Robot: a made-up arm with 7 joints. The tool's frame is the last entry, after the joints.
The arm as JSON. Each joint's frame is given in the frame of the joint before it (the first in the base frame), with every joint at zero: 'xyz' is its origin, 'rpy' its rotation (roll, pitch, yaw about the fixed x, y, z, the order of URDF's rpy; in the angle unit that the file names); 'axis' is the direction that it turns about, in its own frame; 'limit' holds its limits. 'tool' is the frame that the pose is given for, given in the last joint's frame.
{
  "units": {
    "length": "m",
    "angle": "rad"
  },
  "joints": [
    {
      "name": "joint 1",
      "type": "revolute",
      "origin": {
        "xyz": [
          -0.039,
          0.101,
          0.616
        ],
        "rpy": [
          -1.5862,
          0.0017,
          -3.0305
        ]
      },
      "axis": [
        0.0,
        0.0,
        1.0
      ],
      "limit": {
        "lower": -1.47,
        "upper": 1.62
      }
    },
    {
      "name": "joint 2",
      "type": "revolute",
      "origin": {
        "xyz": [
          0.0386,
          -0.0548,
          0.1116
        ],
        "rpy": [
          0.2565,
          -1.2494,
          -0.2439
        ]
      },
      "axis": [
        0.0,
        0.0,
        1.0
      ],
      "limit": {
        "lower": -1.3,
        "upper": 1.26
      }
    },
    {
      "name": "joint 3",
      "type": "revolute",
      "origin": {
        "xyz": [
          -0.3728,
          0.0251,
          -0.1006
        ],
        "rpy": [
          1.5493,
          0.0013,
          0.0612
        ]
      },
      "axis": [
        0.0,
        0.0,
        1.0
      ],
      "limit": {
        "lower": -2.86,
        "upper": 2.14
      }
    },
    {
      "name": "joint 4",
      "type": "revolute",
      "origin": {
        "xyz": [
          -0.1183,
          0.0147,
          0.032
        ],
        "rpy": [
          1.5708,
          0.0,
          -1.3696
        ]
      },
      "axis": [
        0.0,
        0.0,
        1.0
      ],
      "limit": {
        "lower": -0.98,
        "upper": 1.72
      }
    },
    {
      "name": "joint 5",
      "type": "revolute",
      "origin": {
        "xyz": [
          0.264,
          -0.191,
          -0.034
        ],
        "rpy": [
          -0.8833,
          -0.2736,
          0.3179
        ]
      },
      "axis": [
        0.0,
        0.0,
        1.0
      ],
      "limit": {
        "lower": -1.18,
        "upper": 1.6
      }
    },
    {
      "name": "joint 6",
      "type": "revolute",
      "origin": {
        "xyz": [
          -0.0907,
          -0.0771,
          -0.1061
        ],
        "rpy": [
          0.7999,
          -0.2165,
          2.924
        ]
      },
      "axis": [
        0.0,
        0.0,
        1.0
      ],
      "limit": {
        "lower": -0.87,
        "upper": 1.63
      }
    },
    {
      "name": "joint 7",
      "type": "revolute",
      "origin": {
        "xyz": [
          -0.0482,
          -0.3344,
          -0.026
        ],
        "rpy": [
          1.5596,
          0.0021,
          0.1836
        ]
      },
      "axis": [
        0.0,
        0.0,
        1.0
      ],
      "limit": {
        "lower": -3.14,
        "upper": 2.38
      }
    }
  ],
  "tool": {
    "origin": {
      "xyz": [
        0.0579,
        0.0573,
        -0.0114
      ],
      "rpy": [
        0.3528,
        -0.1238,
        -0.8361
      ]
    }
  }
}
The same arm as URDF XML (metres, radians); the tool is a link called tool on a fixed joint. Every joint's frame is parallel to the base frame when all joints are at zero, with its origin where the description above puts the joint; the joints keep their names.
<robot name="arm">
<joint name="joint 1" type="revolute"><parent link="base_link"/><child link="link1"/><origin xyz="-0.0390 0.1010 0.6160"/><axis xyz="0.110901 -0.993712 -0.0154"/><limit lower="-1.4700" upper="1.6200"/></joint>
<joint name="joint 2" type="revolute"><parent link="link1"/><child link="link2"/><origin xyz="-0.0260 -0.1160 0.0530"/><axis xyz="0.979866 -0.198493 0.021499"/><limit lower="-1.3000" upper="1.2600"/></joint>
<joint name="joint 3" type="revolute"><parent link="link2"/><child link="link3"/><origin xyz="-0.0240 0.3830 -0.0500"/><axis xyz="0 0 1"/><limit lower="-2.8600" upper="2.1400"/></joint>
<joint name="joint 4" type="revolute"><parent link="link3"/><child link="link4"/><origin xyz="0.0380 0.1130 0.0320"/><axis xyz="0 1 0"/><limit lower="-0.9800" upper="1.7200"/></joint>
<joint name="joint 5" type="revolute"><parent link="link4"/><child link="link5"/><origin xyz="-0.2640 -0.0340 -0.1910"/><axis xyz="0.404412 0.611018 0.68052"/><limit lower="-1.1800" upper="1.6000"/></joint>
<joint name="joint 6" type="revolute"><parent link="link5"/><child link="link6"/><origin xyz="0.0400 -0.0320 -0.1510"/><axis xyz="0 0 1"/><limit lower="-0.8700" upper="1.6300"/></joint>
<joint name="joint 7" type="revolute"><parent link="link6"/><child link="link7"/><origin xyz="-0.1410 -0.3070 -0.0260"/><axis xyz="-0.103398 -0.994577 0.0112"/><limit lower="-3.1400" upper="2.3800"/></joint>
<joint name="tool_fixed" type="fixed"><parent link="link7"/><child link="tool"/><origin xyz="0.0590 0.0060 0.0570" rpy="1.7709 0.8276 -0.2995"/></joint>
<link name="base_link"/>
<link name="link1"/>
<link name="link2"/>
<link name="link3"/>
<link name="link4"/>
<link name="link5"/>
<link name="link6"/>
<link name="link7"/>
<link name="tool"/>
</robot>

